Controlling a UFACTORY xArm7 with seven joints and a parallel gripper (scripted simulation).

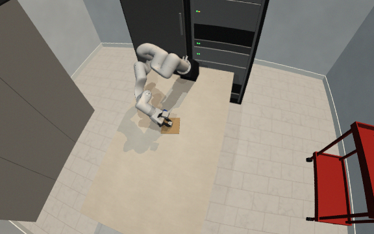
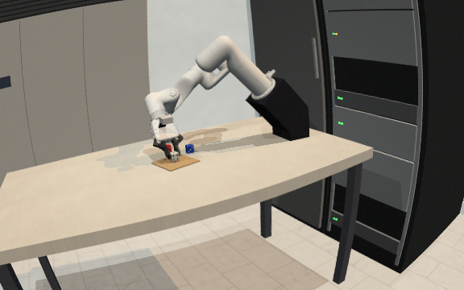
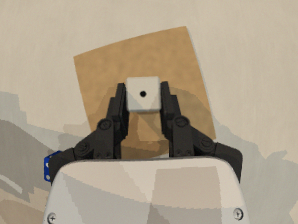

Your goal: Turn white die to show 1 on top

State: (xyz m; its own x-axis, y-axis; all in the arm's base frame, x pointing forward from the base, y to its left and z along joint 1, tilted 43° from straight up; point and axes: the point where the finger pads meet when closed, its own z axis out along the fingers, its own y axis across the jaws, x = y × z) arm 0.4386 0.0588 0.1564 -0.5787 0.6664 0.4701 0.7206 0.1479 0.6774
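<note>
The white die is 1 cm to the left of my hand and 1 cm below it. Round my hand: red die (14 cm to the right, 2 cm below); blue die (9 cm behind, 8 cm to the right, 2 cm below); brown mat (1 cm to the left, 4 cm below).
</note>
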